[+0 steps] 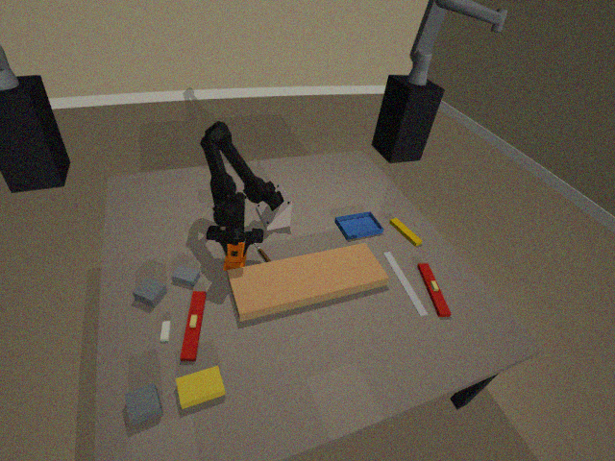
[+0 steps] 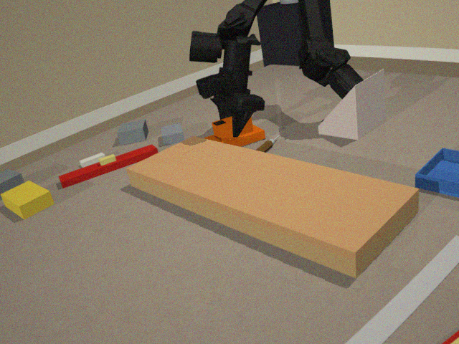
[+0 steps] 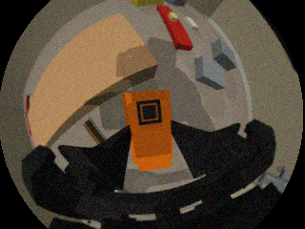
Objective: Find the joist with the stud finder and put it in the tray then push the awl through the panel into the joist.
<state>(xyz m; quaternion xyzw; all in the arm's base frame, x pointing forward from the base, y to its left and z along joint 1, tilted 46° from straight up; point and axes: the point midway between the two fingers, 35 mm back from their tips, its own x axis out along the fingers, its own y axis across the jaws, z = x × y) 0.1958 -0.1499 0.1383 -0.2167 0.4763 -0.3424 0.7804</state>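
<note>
The awl is 20 mm behind my gripper tip, 100 mm to the left of it and 20 mm below it. From my gripper tip the other things lie so: small white piece: 230 mm ahead, 250 mm to the right, 20 mm below; then yellow block: 430 mm ahead, 180 mm to the right, 10 mm below; then orange stud finder: 10 mm ahead, 20 mm above.
</note>
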